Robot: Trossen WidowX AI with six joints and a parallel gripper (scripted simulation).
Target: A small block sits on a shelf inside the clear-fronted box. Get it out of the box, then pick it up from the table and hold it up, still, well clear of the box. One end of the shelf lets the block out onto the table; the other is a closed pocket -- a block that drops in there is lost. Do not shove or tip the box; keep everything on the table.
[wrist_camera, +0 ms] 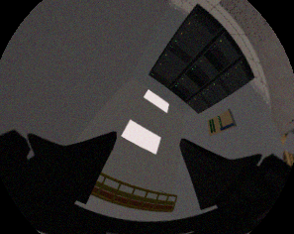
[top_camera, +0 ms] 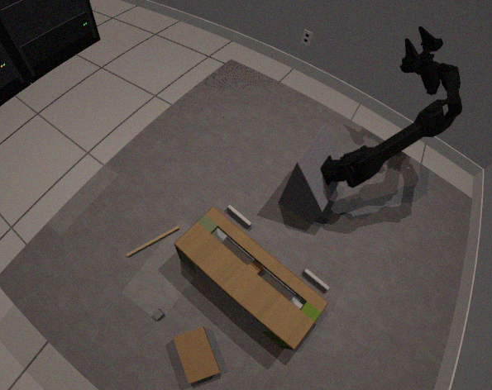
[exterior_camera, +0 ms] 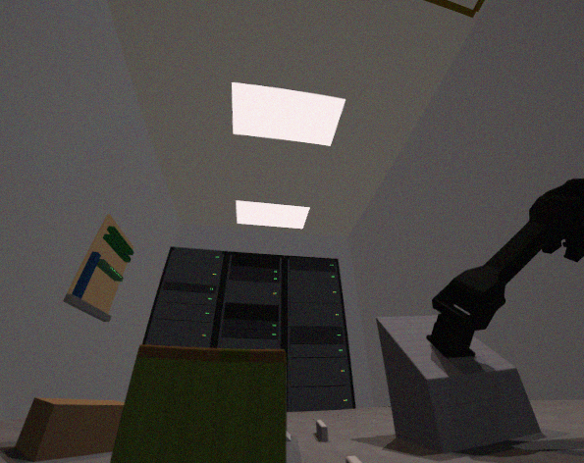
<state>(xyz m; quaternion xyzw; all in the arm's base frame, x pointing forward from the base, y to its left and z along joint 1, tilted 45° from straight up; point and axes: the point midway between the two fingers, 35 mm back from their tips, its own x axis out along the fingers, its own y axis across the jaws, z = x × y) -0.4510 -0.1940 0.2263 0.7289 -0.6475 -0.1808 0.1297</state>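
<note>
The long wooden box lies 800 mm ahead of my gripper tip, 10 mm to the right of it and 390 mm below it. The rest, counted from my gripper tip: flat tan slab (1070 mm ahead, 10 mm to the left, 430 mm below); then block (810 mm ahead, 10 mm to the right, 370 mm below); then thin wooden stick (910 mm ahead, 290 mm to the right, 450 mm below).
</note>
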